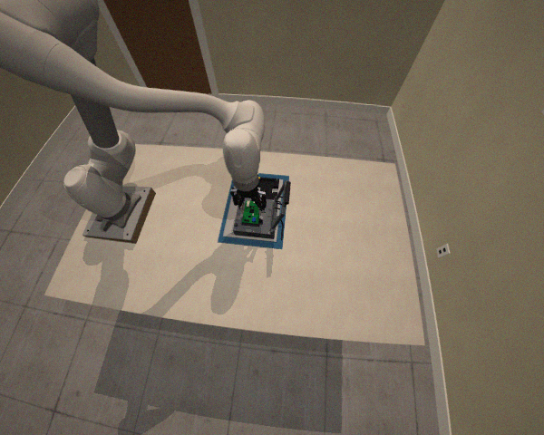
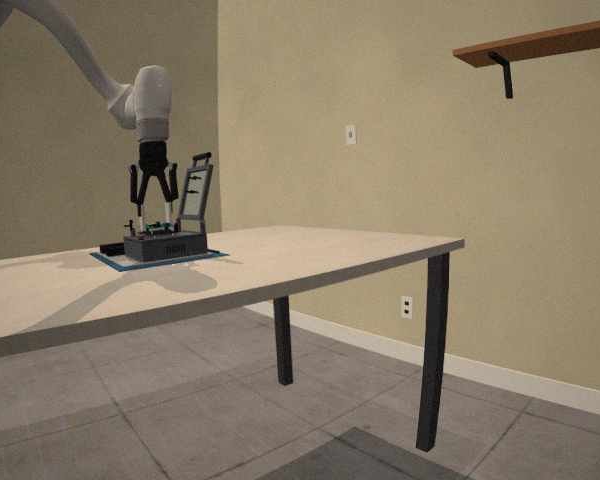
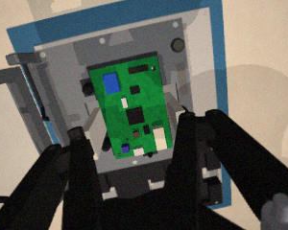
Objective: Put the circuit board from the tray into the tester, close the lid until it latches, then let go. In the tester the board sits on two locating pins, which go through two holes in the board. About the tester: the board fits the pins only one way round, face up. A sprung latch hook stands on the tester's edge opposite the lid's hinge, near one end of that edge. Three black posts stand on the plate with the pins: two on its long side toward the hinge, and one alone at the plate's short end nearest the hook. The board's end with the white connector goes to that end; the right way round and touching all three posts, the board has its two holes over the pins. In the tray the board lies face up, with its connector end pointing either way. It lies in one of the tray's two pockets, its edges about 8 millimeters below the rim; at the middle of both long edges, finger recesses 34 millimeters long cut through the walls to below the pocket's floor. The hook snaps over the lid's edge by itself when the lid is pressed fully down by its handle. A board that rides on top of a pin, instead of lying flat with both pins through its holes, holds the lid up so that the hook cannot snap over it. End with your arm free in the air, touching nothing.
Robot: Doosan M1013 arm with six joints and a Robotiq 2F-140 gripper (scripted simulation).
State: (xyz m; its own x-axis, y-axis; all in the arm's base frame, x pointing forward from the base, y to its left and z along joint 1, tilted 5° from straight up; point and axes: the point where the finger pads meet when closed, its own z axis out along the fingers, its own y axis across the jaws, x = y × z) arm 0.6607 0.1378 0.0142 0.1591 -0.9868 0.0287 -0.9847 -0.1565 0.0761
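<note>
The pin plate lies 1 cm ahead of my hand, 1 cm to the left of it and 4 cm below it. Round my hand: latch hook (7 cm behind, 5 cm to the left, 2 cm below); tester (3 cm ahead, 4 cm to the left, 1 cm above); tester lid (12 cm ahead, 2 cm to the left, 8 cm above).
</note>
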